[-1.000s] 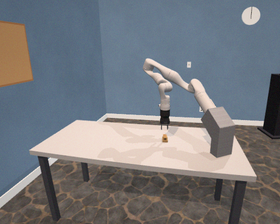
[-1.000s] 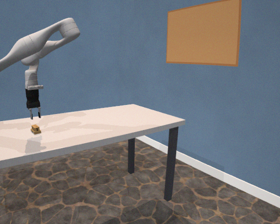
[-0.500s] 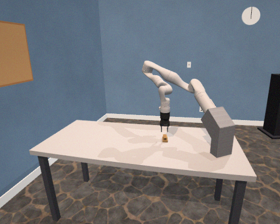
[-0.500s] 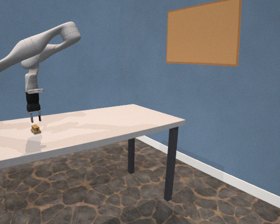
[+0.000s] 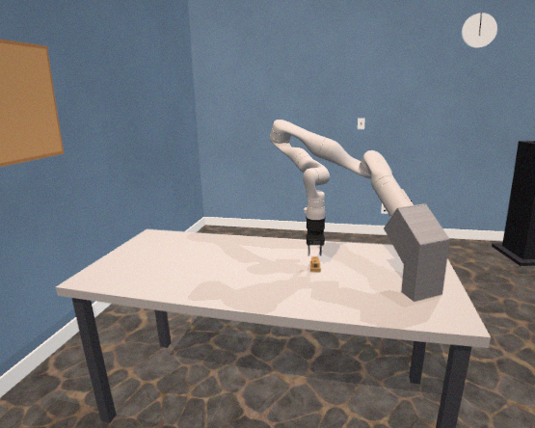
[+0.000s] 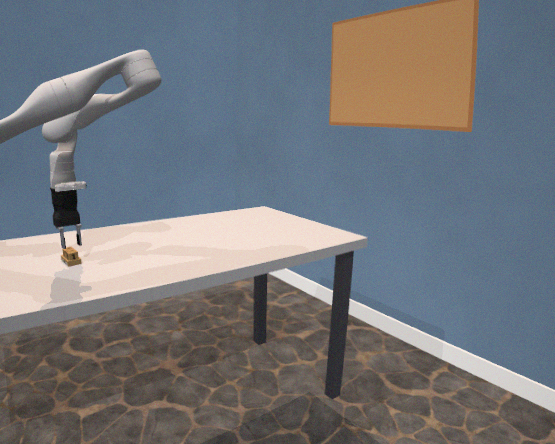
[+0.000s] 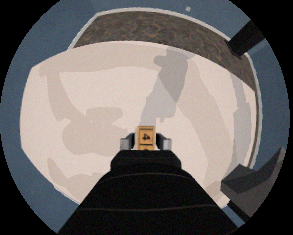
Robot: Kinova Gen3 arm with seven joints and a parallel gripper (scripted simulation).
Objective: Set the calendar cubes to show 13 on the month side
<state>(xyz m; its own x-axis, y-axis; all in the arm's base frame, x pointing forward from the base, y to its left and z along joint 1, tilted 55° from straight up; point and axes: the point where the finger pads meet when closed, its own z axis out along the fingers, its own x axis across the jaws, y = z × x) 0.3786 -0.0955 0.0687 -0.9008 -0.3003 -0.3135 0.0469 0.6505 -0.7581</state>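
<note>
My gripper is now 6 cm above the wooden tray and 2 cm to the right of it.
</note>
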